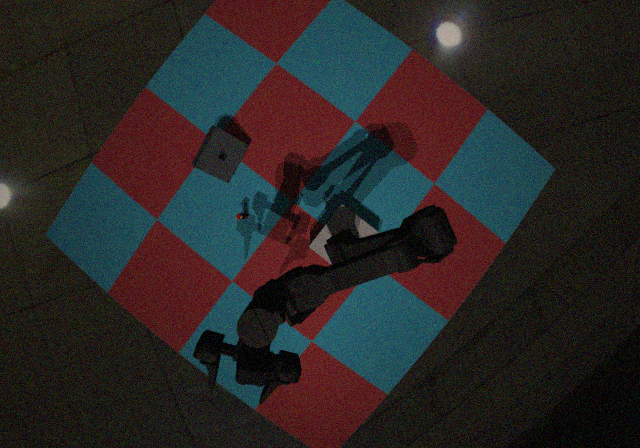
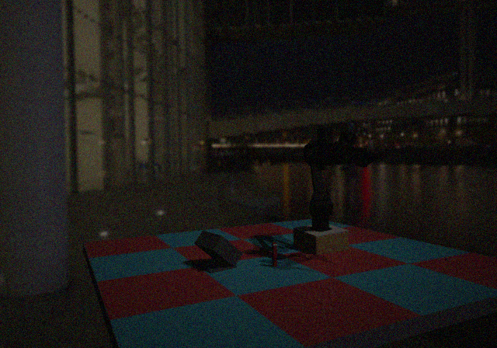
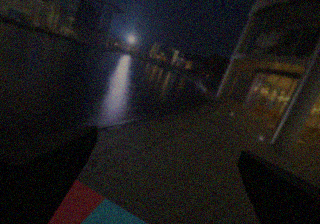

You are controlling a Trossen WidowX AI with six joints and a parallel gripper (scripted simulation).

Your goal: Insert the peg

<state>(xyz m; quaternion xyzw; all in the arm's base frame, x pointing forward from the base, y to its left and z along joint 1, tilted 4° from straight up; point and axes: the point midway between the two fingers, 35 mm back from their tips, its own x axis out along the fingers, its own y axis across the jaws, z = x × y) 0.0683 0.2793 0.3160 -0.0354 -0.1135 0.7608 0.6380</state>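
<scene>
Now: gripper tip 330 mm above the red peg, 240 mm to the left of it and 230 mm short of it. The rest, counted from my gripper tip: grey sloped panel: 380 mm ahead, 370 mm to the right, 320 mm below.
</scene>
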